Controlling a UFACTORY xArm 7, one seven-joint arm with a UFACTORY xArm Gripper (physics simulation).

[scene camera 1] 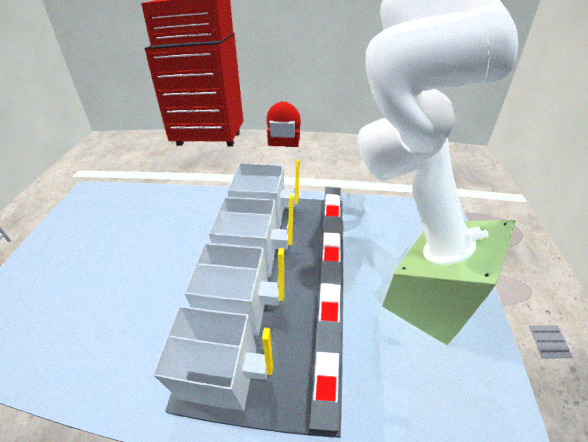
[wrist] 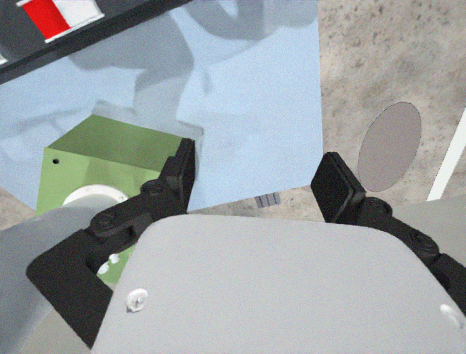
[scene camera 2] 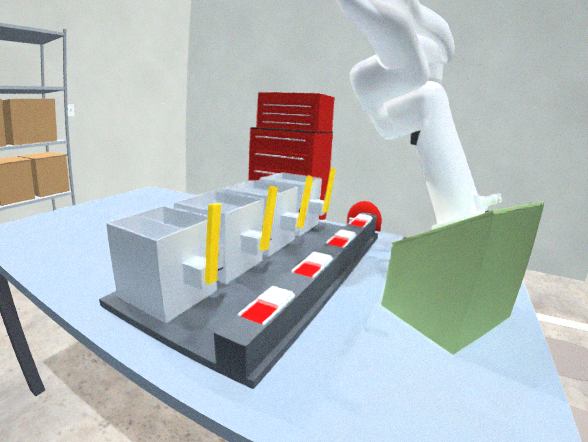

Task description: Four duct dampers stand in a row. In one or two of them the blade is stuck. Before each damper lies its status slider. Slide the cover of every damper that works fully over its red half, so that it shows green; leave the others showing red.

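Seen in the pictures: gripper, fingertip midpoint: [wrist: 256, 163]; arm's base, link origin: [scene camera 1: 449, 249] [scene camera 2: 461, 223].
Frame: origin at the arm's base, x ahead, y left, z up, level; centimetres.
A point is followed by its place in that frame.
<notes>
Four grey, open-topped dampers stand in a row, the nearest [scene camera 1: 210, 394] {x 48.1, y 38.1, z -8.6 cm} [scene camera 2: 132, 270] {x 50.8, y 38.2, z -10.3 cm} to the farthest [scene camera 1: 256, 188] {x 55.0, y -25.5, z -7.5 cm}. Each has an upright yellow lever, the nearest [scene camera 1: 268, 351] {x 37.8, y 29.7, z -1.9 cm} [scene camera 2: 213, 243] {x 37.7, y 29.4, z -4.1 cm} to the farthest [scene camera 1: 297, 182] {x 41.5, y -26.3, z -4.2 cm} [scene camera 2: 329, 190] {x 41.2, y -26.3, z -4.6 cm}. A dark patch shows low inside the nearest box. Four status sliders [scene camera 1: 326, 388] {x 26.1, y 31.6, z -12.3 cm} [scene camera 1: 329, 311] {x 27.3, y 13.1, z -12.4 cm} [scene camera 1: 331, 253] {x 28.5, y -5.5, z -12.3 cm} [scene camera 1: 332, 210] {x 29.6, y -24.0, z -12.4 cm} all show red beside white covers; one slider [wrist: 47, 19] {x 28.2, y -5.0, z -12.3 cm} is at top left in the wrist view. My gripper [wrist: 256, 163] {x 14.5, y -30.5, z 12.9 cm} is open and empty, away from the sliders; its fingers do not show in the scene views.
The dark rail [scene camera 1: 328, 339] {x 26.8, y 20.5, z -12.4 cm} [scene camera 2: 300, 300] {x 23.9, y 22.1, z -13.9 cm} carries the sliders along the base's right side. The green block [scene camera 1: 435, 300] {x 3.0, y 10.7, z -6.5 cm} [scene camera 2: 455, 285] {x -1.3, y 13.2, z -7.5 cm} [wrist: 115, 140] {x 8.7, y -2.5, z -12.5 cm} under my arm stands to the right on the blue table [scene camera 1: 100, 280] {x 98.6, y 11.4, z -20.4 cm}. A red cabinet [scene camera 1: 190, 90] [scene camera 2: 290, 145] stands behind.
</notes>
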